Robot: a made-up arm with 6 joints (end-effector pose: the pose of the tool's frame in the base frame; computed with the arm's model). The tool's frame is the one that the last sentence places. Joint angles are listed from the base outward.
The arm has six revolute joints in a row. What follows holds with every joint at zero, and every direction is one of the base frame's.
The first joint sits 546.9 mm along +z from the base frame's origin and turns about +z.
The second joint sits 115 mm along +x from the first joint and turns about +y.
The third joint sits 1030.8 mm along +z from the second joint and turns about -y.
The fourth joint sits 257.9 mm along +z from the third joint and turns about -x.
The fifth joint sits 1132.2 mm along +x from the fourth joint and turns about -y.
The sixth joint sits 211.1 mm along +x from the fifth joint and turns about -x.
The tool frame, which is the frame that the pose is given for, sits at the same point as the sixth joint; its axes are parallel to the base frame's.
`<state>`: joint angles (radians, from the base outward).
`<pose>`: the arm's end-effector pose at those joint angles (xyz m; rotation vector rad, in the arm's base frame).
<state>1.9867 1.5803 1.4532 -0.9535 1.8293 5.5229</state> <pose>-0.7620 2.1373 0.7734 2.3154 -0.0896 0.8313</pose>
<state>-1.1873 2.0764 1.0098 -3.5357 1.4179 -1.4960</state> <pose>0.6866 -1.4876 -0.9403 0.5717 1.2503 0.8587</pose>
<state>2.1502 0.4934 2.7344 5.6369 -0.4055 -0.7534</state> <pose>0.1609 -0.3375 2.3752 -1.7703 0.0792 -1.9398</pose>
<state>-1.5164 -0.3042 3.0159 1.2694 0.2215 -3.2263</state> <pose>-0.0353 1.4626 1.0254 -1.1717 -0.6943 1.3530</pose>
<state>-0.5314 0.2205 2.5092 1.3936 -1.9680 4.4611</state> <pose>-0.5445 0.0978 2.1969 1.8786 -2.0358 -0.8154</pose>
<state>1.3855 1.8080 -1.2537 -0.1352 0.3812 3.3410</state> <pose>-0.0228 -0.1790 -0.1360 0.3514 0.3810 -1.6558</pose>
